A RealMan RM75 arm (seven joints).
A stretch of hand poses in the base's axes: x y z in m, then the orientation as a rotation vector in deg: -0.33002, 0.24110, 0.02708, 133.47, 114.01, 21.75; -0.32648, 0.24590, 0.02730, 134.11, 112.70, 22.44; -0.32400, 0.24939, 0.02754, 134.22, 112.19, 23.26; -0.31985, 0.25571, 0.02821, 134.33, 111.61, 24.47; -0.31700, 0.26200, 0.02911, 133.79, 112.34, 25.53; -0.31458, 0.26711, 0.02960, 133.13, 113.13, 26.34; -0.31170, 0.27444, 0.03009, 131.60, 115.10, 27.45; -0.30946, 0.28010, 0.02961, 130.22, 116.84, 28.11; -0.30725, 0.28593, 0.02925, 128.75, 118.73, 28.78
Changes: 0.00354, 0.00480, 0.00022, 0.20, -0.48, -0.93; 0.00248, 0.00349, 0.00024, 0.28, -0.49, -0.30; 0.00415, 0.00632, 0.00067, 0.46, -0.67, -0.32; 0.00285, 0.00629, 0.00090, 0.51, -0.43, 0.63; 0.00242, 0.00511, 0.00049, 0.34, -0.37, 0.69; 0.00288, 0.00733, 0.00049, 0.46, -0.47, 1.66; 0.00224, 0.00566, -0.00048, 0.24, -0.28, 1.46; 0.00221, 0.00583, -0.00036, 0.28, -0.25, 1.58
